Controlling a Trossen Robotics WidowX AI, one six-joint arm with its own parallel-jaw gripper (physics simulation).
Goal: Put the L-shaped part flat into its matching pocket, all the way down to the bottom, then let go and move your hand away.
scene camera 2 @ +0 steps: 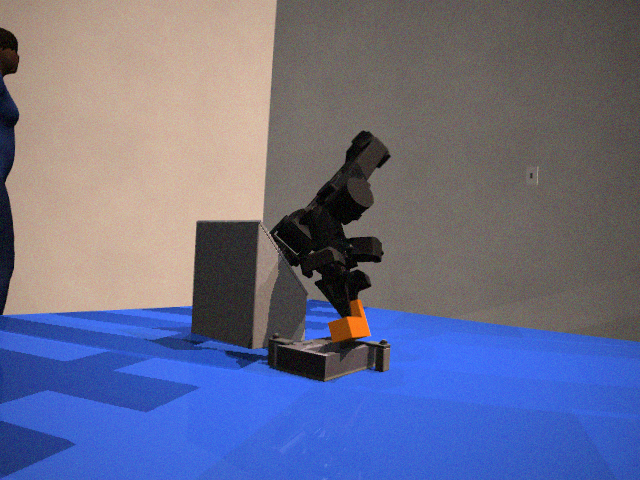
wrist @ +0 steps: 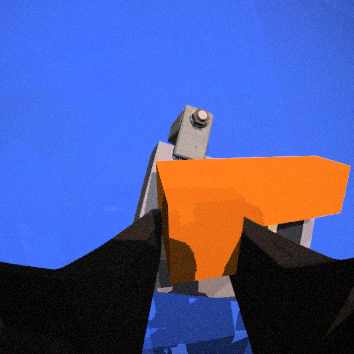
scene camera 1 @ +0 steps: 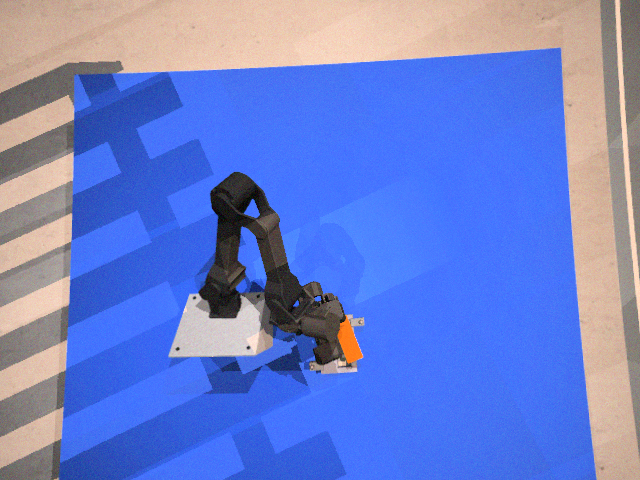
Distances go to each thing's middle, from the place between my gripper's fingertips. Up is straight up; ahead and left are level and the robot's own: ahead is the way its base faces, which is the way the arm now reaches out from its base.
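Labels:
There is the orange L-shaped part [scene camera 2: 353,328], and I find it 2 cm ahead of my hand and 4 cm to the right of it.

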